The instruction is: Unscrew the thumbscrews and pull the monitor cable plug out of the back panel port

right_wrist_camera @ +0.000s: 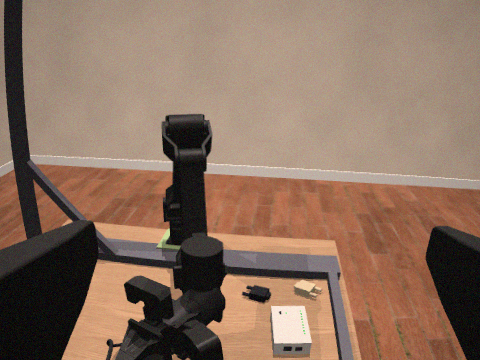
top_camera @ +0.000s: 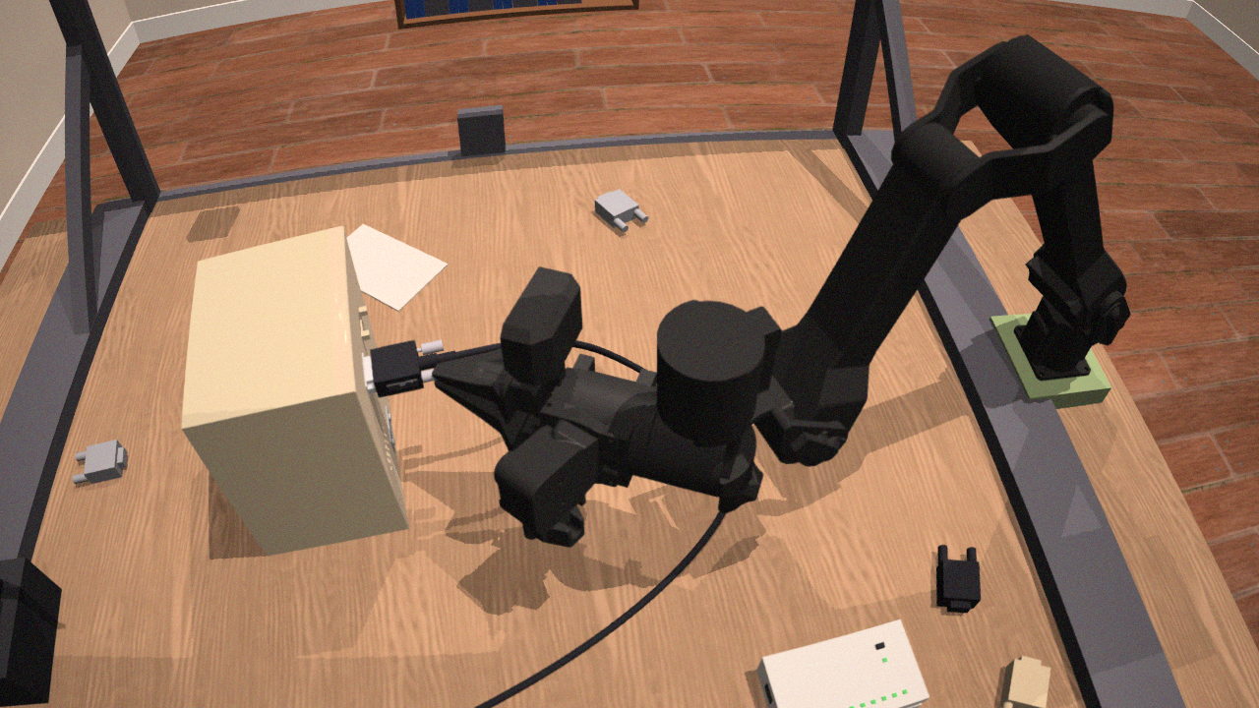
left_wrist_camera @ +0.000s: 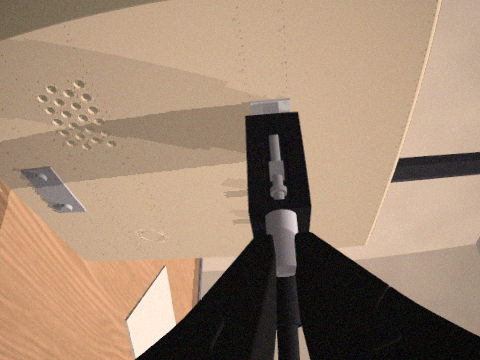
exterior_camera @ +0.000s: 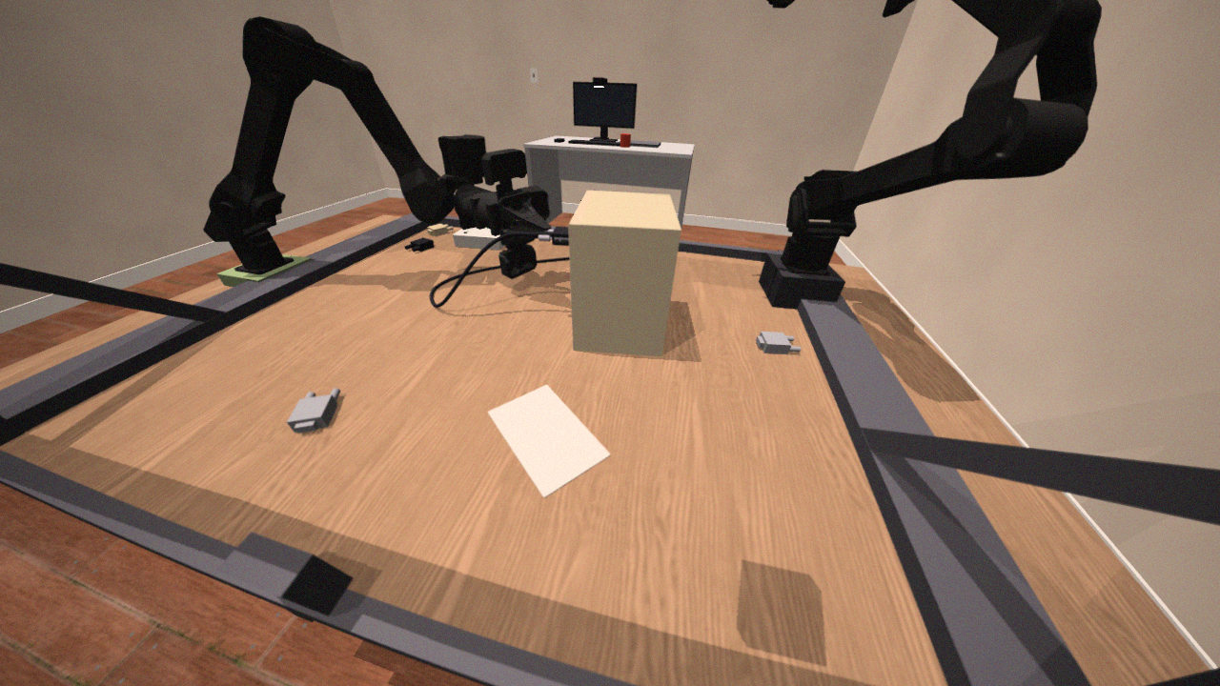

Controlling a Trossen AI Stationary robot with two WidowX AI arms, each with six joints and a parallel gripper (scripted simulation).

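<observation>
The black monitor plug lies 3 cm behind my left hand and 4 cm to the right of it. Also, from my left hand: white device: 25 cm ahead, 17 cm to the left, 11 cm below; then white sheet: 28 cm behind, 6 cm to the right, 12 cm below; then beige box: 6 cm behind, 14 cm to the right, 4 cm below.
</observation>
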